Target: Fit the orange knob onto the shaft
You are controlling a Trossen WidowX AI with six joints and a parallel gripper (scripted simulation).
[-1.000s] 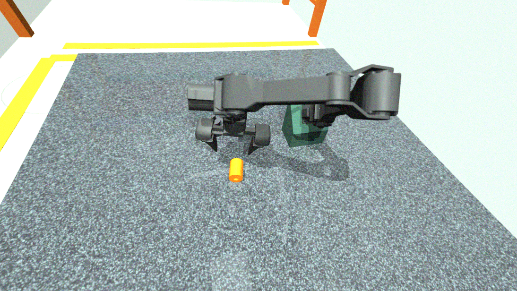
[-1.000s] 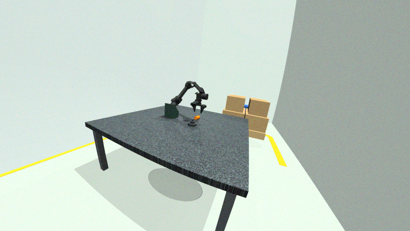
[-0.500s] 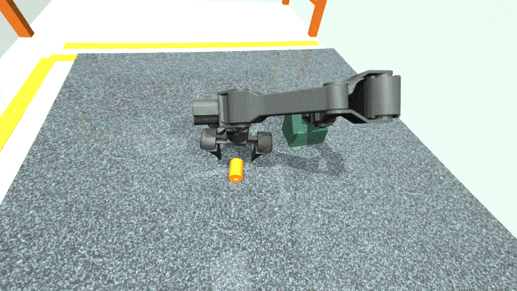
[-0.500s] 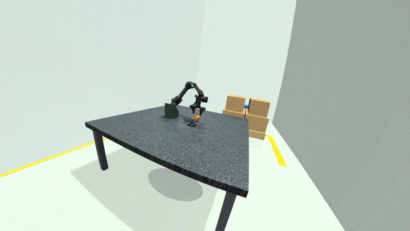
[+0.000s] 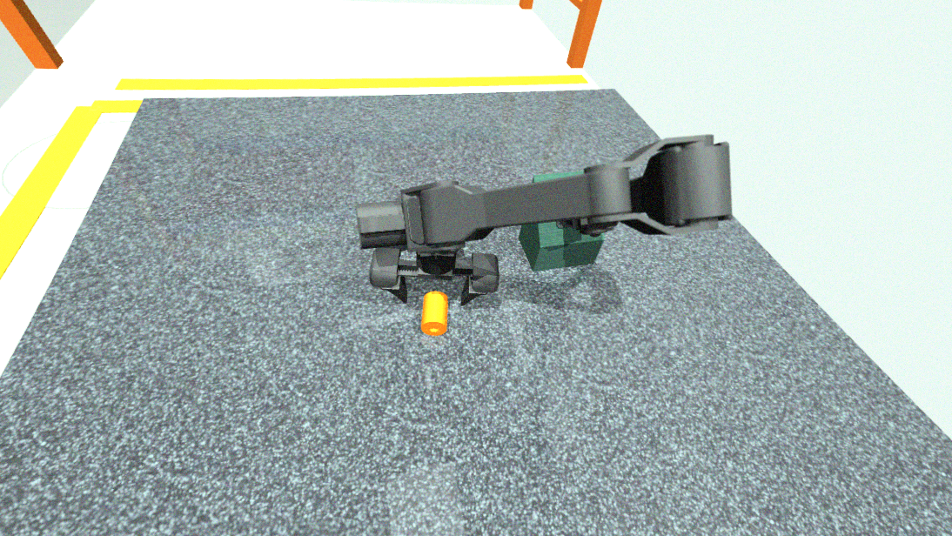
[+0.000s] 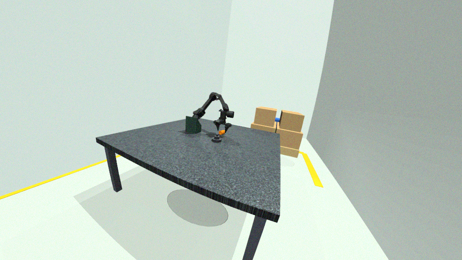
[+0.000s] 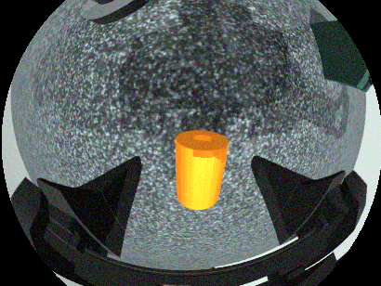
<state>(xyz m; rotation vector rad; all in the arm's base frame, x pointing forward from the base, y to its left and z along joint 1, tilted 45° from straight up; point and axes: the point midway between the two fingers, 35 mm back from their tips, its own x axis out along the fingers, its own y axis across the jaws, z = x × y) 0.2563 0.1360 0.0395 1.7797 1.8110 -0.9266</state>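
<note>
My gripper tip is now 20 mm to the right of the orange knob and 10 mm above it. From my gripper tip the other things lie so: dark shaft 190 mm to the right, 60 mm ahead.
</note>
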